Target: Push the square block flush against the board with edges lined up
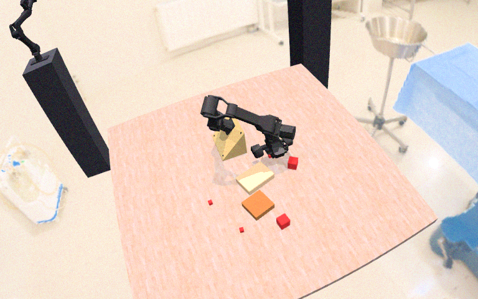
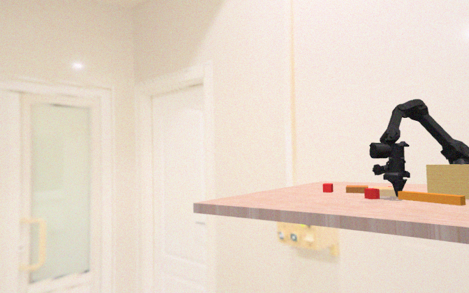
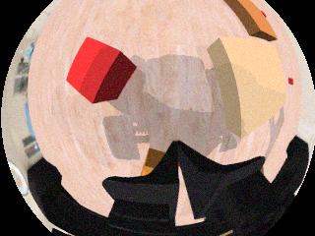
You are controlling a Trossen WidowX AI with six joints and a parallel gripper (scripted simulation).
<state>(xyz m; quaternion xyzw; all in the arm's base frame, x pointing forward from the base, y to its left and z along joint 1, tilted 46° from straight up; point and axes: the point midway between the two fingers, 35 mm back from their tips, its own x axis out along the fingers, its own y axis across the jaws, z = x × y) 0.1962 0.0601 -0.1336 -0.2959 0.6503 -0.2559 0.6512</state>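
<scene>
Now: the tan board 120 mm to the right of my gripper tip, 80 mm ahead of it and 10 mm above it. Also, from my gripper tip: long orange bar: 120 mm behind, 50 mm to the left, 10 mm above; orange square block: 220 mm ahead, 160 mm to the right, 10 mm above.
</scene>
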